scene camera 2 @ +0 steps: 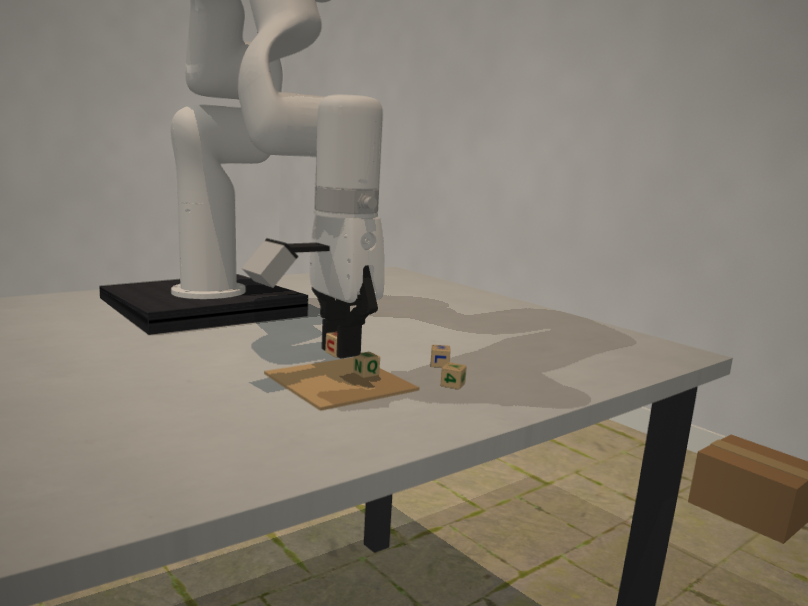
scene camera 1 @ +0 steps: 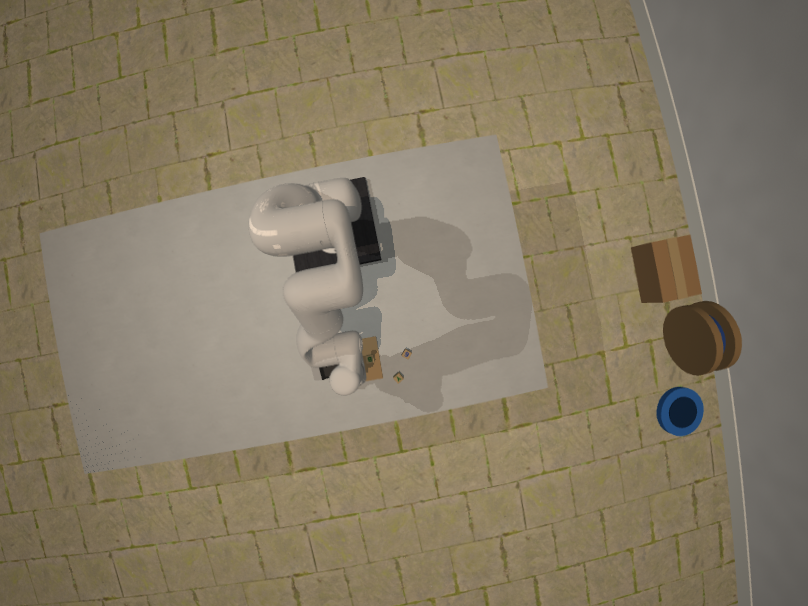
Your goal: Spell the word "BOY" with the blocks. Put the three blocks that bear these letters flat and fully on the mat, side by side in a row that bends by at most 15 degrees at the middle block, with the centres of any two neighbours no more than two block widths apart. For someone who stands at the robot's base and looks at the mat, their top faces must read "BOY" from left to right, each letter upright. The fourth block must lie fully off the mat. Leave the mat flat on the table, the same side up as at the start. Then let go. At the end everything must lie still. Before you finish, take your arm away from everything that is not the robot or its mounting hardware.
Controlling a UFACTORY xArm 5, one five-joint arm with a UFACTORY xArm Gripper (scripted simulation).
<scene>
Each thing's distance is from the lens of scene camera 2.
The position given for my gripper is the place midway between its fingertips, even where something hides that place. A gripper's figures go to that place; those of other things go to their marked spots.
my gripper (scene camera 2: 341, 352): 0.84 m
mat (scene camera 2: 325, 385): 0.82 m
</scene>
